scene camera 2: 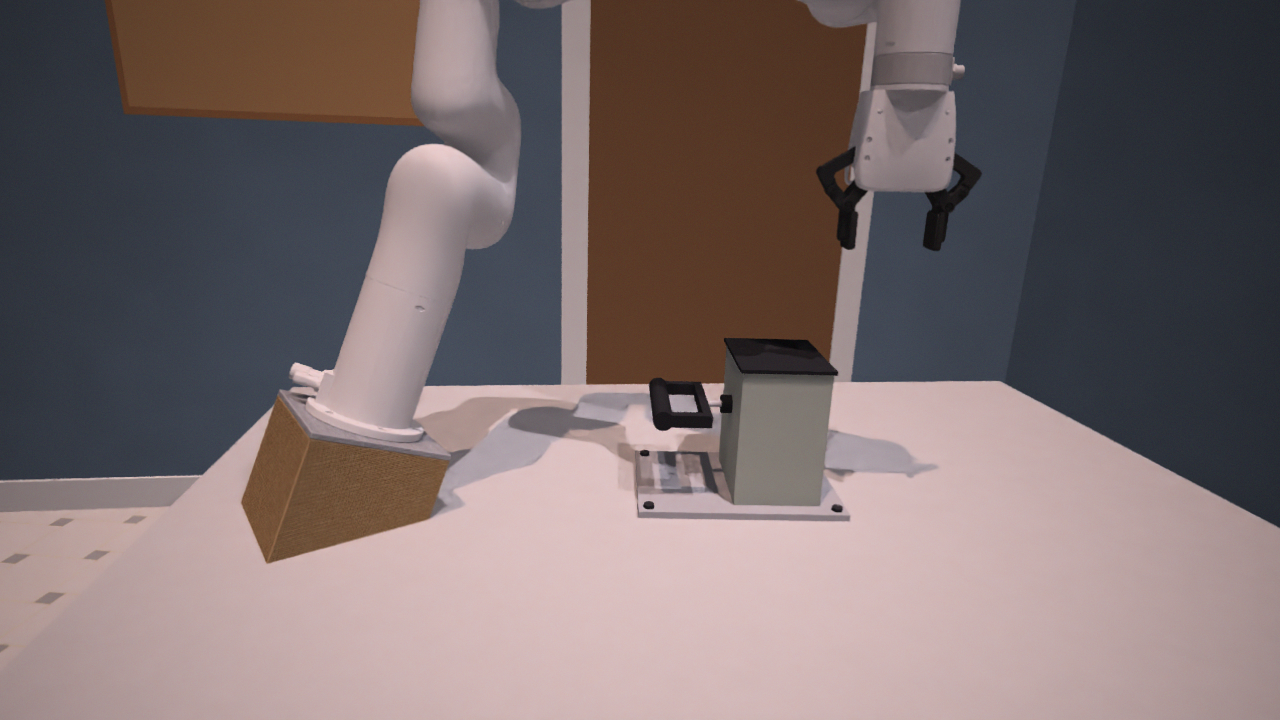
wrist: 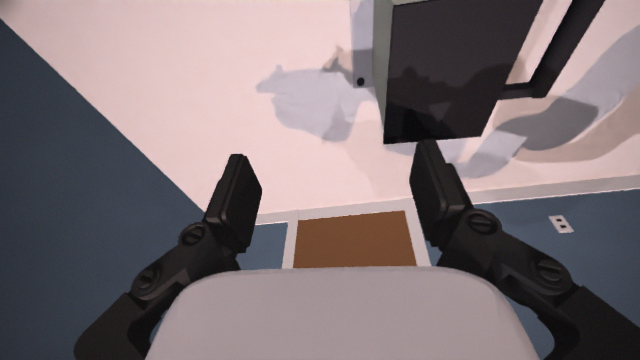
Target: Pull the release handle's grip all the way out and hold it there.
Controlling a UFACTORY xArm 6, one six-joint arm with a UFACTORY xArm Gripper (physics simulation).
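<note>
The release handle's grip [scene camera 2: 660, 404] [wrist: 564, 45] is a black bar on a rectangular frame, on the left side of a pale green housing [scene camera 2: 776, 438] [wrist: 382, 60] in the scene view and at the upper right in the wrist view. A short light rod [scene camera 2: 715, 403] shows between the frame and a black collar on the housing. The housing has a black lid [scene camera 2: 778, 355] [wrist: 450, 65] and stands on a grey base plate [scene camera 2: 707, 504] [wrist: 361, 40]. My gripper [scene camera 2: 890, 247] [wrist: 330, 166] is open and empty, pointing down, above and right of the housing, away from the grip.
The arm's base stands on a brown wedge block [scene camera 2: 349, 492] at the left of the pale table [scene camera 2: 537, 626] [wrist: 175, 100]. Dark bolts sit at the base plate's corners. A brown door [scene camera 2: 716, 179] [wrist: 350, 240] and blue walls stand behind the table.
</note>
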